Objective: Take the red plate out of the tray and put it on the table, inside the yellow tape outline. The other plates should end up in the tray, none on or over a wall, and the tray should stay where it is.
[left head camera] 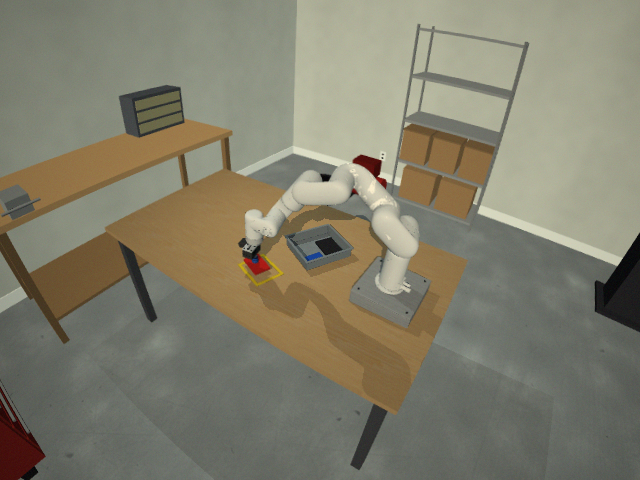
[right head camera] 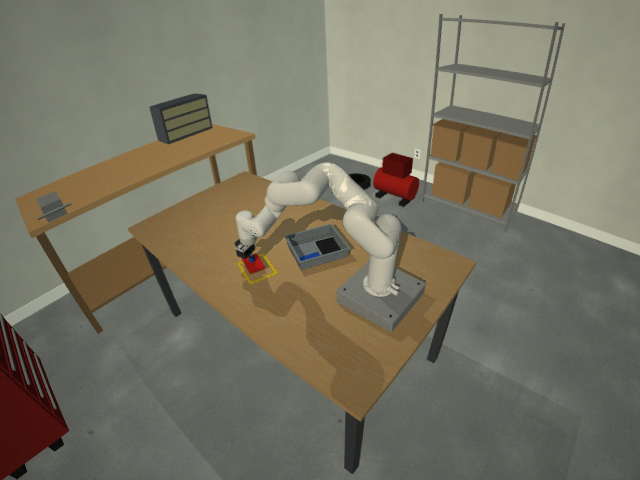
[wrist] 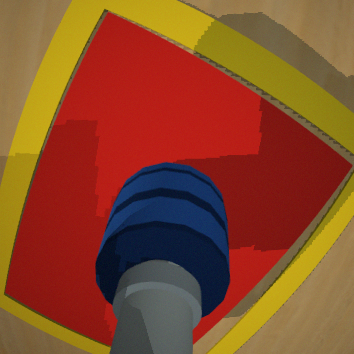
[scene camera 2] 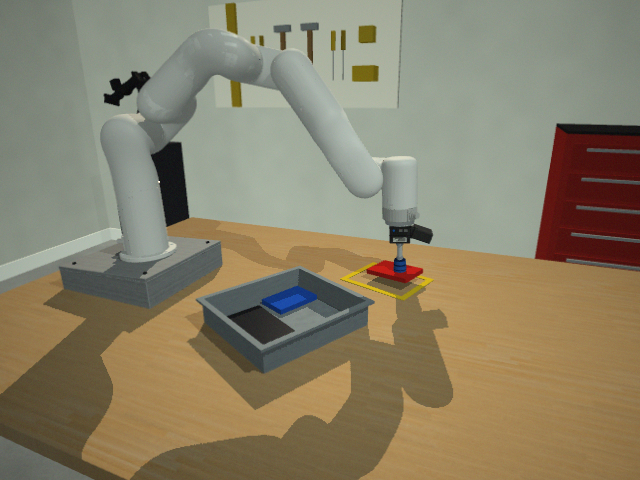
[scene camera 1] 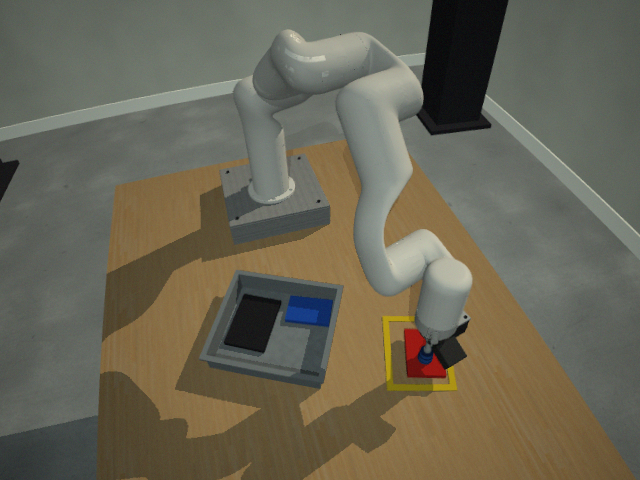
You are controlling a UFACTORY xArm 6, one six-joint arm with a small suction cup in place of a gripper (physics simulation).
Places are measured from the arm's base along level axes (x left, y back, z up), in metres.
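Pixels of known places: hand, its tool point: [left head camera: 255, 262] [right head camera: 252, 262] [wrist: 170, 197] [scene camera 2: 399, 274] [scene camera 1: 424, 360]; arm's base, origin of its link: [left head camera: 389, 283] [right head camera: 379, 285] [scene camera 2: 149, 253] [scene camera 1: 271, 189].
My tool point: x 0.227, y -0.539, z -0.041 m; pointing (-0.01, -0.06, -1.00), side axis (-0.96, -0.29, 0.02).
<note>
For each thing: its top centre in the pictures, then the offset to it from my tool point. Level surfaces: height alone.
- red plate, centre of its top: [wrist: 140, 257] [scene camera 1: 425, 350] [scene camera 2: 394, 267] [left head camera: 256, 262] [right head camera: 253, 261] dy +0.014, dx +0.005, dz +0.013 m
- black plate, centre of its top: [scene camera 2: 256, 324] [scene camera 1: 253, 320] [right head camera: 328, 246] [left head camera: 329, 246] dy +0.173, dx -0.321, dz -0.006 m
- blue plate, centre of its top: [scene camera 2: 289, 297] [scene camera 1: 309, 309] [left head camera: 314, 258] dy +0.175, dx -0.198, dz -0.006 m
- grey tray, centre of its top: [scene camera 2: 284, 299] [scene camera 1: 274, 320] [left head camera: 318, 241] [right head camera: 316, 241] dy +0.140, dx -0.275, dz +0.031 m
- wooden table, height of its surface: dz -0.019 m
My suction cup [left head camera: 255, 259] [right head camera: 251, 259] [scene camera 1: 425, 356] [scene camera 2: 399, 266] [wrist: 165, 225] is shut on the red plate [left head camera: 262, 267] [right head camera: 256, 266] [scene camera 1: 416, 369] [scene camera 2: 379, 269] [wrist: 175, 100]. The plate is held about level, a little above the table, over the inside of the yellow tape outline [left head camera: 269, 278] [scene camera 1: 386, 356] [scene camera 2: 372, 289] [wrist: 57, 65]. In the wrist view its edges run roughly along the tape. The black plate [scene camera 1: 253, 322] [scene camera 2: 261, 324] and the blue plate [scene camera 1: 310, 310] [scene camera 2: 289, 299] lie apart inside the grey tray [scene camera 1: 263, 373] [scene camera 2: 320, 335]. The cup hides part of the red plate.
The tray stands beside the outline, between it and the arm's grey base block [scene camera 1: 281, 227] [scene camera 2: 180, 273]. The wooden table [scene camera 1: 361, 449] [scene camera 2: 491, 387] bears all of these. A workbench [left head camera: 103, 155] and a shelf unit [left head camera: 408, 98] stand away from the table.
</note>
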